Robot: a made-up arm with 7 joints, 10 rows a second.
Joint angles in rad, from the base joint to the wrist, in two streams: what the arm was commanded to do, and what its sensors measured. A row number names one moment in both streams.
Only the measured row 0 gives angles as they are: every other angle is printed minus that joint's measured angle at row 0.
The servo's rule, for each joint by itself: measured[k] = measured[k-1] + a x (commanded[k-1-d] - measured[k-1]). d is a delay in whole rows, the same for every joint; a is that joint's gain. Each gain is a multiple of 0.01, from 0.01 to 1. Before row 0 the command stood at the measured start. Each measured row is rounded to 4 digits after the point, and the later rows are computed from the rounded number. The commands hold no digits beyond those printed.
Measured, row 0:
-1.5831, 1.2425, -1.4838, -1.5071, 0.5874, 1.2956, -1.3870
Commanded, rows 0 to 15:
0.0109, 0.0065, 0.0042, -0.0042, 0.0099, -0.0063, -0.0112
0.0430, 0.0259, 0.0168, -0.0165, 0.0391, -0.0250, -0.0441
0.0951, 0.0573, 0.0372, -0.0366, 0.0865, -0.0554, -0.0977
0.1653, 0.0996, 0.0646, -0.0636, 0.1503, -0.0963, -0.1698
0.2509, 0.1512, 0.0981, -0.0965, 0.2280, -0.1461, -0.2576
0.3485, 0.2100, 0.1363, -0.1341, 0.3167, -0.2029, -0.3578
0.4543, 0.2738, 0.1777, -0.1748, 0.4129, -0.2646, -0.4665
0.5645, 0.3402, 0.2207, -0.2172, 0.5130, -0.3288, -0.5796
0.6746, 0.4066, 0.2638, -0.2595, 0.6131, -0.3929, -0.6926
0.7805, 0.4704, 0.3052, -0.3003, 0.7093, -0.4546, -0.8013
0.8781, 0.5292, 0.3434, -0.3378, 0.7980, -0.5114, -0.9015
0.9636, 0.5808, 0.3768, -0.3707, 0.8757, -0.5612, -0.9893
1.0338, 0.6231, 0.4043, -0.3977, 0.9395, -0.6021, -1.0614
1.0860, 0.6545, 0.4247, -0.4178, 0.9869, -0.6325, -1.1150
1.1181, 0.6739, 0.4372, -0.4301, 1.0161, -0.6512, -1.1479
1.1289, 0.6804, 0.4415, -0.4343, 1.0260, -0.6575, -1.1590
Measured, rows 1 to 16:
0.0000, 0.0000, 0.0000, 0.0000, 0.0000, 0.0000, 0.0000
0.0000, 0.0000, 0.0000, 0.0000, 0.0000, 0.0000, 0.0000
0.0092, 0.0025, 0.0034, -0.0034, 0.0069, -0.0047, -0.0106
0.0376, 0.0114, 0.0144, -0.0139, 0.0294, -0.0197, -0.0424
0.0859, 0.0288, 0.0331, -0.0321, 0.0694, -0.0461, -0.0949
0.1526, 0.0557, 0.0589, -0.0573, 0.1260, -0.0832, -0.1661
0.2352, 0.0920, 0.0910, -0.0887, 0.1974, -0.1297, -0.2530
0.3304, 0.1368, 0.1281, -0.1250, 0.2809, -0.1839, -0.3526
0.4345, 0.1889, 0.1688, -0.1648, 0.3733, -0.2436, -0.4608
0.5437, 0.2464, 0.2114, -0.2067, 0.4711, -0.3066, -0.5737
0.6537, 0.3073, 0.2544, -0.2489, 0.5705, -0.3705, -0.6867
0.7602, 0.3693, 0.2961, -0.2900, 0.6677, -0.4327, -0.7956
0.8592, 0.4301, 0.3349, -0.3282, 0.7589, -0.4909, -0.8962
0.9469, 0.4874, 0.3693, -0.3622, 0.8407, -0.5429, -0.9846
1.0199, 0.5390, 0.3980, -0.3906, 0.9099, -0.5867, -1.0576
1.0754, 0.5829, 0.4199, -0.4124, 0.9638, -0.6206, -1.1121
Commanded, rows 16 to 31:
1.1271, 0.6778, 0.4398, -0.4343, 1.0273, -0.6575, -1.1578
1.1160, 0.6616, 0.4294, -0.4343, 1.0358, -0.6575, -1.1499
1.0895, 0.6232, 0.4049, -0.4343, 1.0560, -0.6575, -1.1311
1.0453, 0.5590, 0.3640, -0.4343, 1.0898, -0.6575, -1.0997
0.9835, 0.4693, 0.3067, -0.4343, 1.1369, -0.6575, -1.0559
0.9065, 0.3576, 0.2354, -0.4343, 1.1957, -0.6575, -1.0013
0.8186, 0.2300, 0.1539, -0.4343, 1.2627, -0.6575, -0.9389
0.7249, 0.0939, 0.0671, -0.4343, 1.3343, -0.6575, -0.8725
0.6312, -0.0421, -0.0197, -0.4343, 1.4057, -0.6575, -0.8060
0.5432, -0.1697, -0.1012, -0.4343, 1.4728, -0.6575, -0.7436
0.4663, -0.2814, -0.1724, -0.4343, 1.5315, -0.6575, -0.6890
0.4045, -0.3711, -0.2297, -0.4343, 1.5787, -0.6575, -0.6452
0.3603, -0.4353, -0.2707, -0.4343, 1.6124, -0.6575, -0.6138
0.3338, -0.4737, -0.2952, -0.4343, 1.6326, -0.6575, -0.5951
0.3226, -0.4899, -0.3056, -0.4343, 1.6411, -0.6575, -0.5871
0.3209, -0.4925, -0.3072, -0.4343, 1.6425, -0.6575, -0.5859
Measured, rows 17 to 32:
1.1113, 0.6175, 0.4341, -0.4266, 1.0004, -0.6432, -1.1461
1.1261, 0.6414, 0.4402, -0.4328, 1.0183, -0.6538, -1.1584
1.1269, 0.6552, 0.4399, -0.4340, 1.0246, -0.6565, -1.1578
1.1177, 0.6576, 0.4313, -0.4342, 1.0324, -0.6572, -1.1503
1.0940, 0.6445, 0.4097, -0.4343, 1.0489, -0.6574, -1.1321
1.0531, 0.6120, 0.3722, -0.4343, 1.0775, -0.6575, -1.1013
0.9946, 0.5578, 0.3185, -0.4343, 1.1191, -0.6575, -1.0582
0.9206, 0.4817, 0.2504, -0.4343, 1.1727, -0.6575, -1.0041
0.8349, 0.3861, 0.1713, -0.4343, 1.2357, -0.6575, -0.9422
0.7425, 0.2751, 0.0859, -0.4343, 1.3047, -0.6575, -0.8760
0.6490, 0.1546, -0.0007, -0.4343, 1.3754, -0.6575, -0.8095
0.5601, 0.0314, -0.0831, -0.4343, 1.4436, -0.6575, -0.7469
0.4813, -0.0875, -0.1563, -0.4343, 1.5051, -0.6575, -0.6919
0.4168, -0.1953, -0.2165, -0.4343, 1.5566, -0.6575, -0.6475
0.3693, -0.2865, -0.2609, -0.4343, 1.5957, -0.6575, -0.6155
0.3395, -0.3576, -0.2890, -0.4343, 1.6215, -0.6575, -0.5961

